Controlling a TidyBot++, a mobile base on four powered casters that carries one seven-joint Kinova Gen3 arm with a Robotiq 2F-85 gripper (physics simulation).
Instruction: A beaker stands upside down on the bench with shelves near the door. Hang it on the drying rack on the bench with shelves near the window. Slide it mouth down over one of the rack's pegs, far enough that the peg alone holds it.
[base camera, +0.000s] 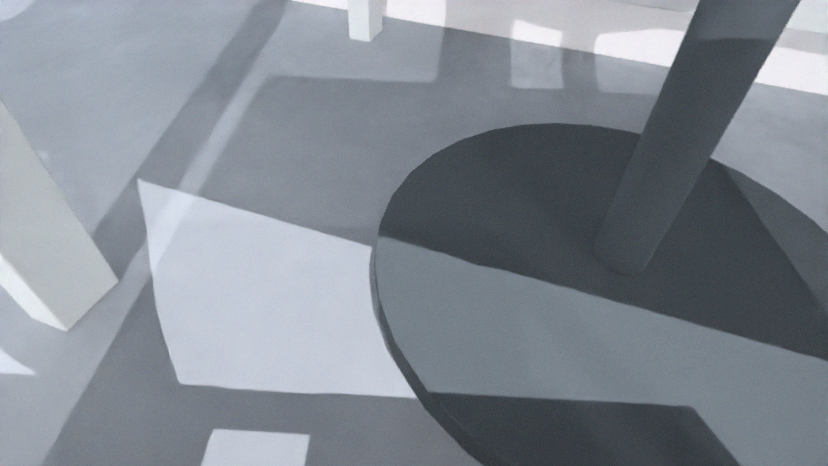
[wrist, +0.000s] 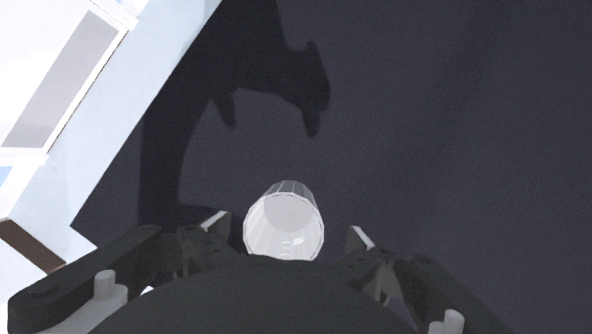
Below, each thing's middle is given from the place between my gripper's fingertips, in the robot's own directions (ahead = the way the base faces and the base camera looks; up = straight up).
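Clear glass beaker (wrist: 285, 222): 70 mm below my hand, 10 mm behind it.
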